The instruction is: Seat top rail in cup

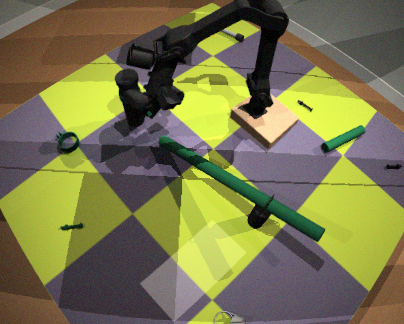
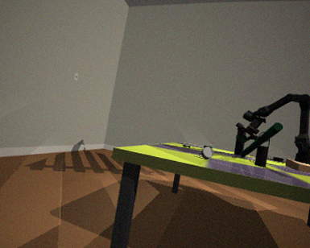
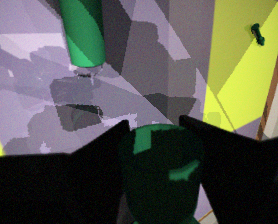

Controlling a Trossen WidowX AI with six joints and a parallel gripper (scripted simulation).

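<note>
Now: gripper tip 10 mm past the green rail-end cup, 30 mm to the left of it and 30 mm below it. The rest, counted from my gripper tip: black line post (90 mm behind, 410 mm to the left); then green tube (550 mm behind, 400 mm to the left, 80 mm below).
</note>
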